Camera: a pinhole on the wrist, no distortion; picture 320 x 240 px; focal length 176.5 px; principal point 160.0 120.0 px. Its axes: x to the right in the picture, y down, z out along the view. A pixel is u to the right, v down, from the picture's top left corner.
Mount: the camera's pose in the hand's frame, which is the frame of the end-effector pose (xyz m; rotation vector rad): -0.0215 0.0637 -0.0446 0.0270 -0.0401 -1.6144
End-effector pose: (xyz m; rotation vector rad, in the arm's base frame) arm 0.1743 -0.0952 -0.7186 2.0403 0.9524 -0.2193
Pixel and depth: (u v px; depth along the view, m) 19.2 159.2 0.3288
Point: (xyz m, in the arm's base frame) 0.4867 -0.3986 -0.7145
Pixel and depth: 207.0 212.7 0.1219
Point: 0.2343 -0.1469 -0.7666
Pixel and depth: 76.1 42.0 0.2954
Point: 0.2566 -0.4413 -0.6631
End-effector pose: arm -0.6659 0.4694 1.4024 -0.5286 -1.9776 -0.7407
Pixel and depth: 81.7 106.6 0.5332
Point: -0.7376 1.0189 1.2371
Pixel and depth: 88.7 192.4 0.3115
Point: -0.7633 0.7971 1.4368
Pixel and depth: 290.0 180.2 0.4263
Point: -1.1082 0.5593 1.2595
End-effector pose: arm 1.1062 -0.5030 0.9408 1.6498 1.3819 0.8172
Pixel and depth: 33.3 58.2 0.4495
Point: 1.5960 -0.7800 1.1169
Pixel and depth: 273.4 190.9 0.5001
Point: 1.4207 -0.4274 0.4919
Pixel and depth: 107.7 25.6 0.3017
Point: 1.3610 -0.7461 0.9758
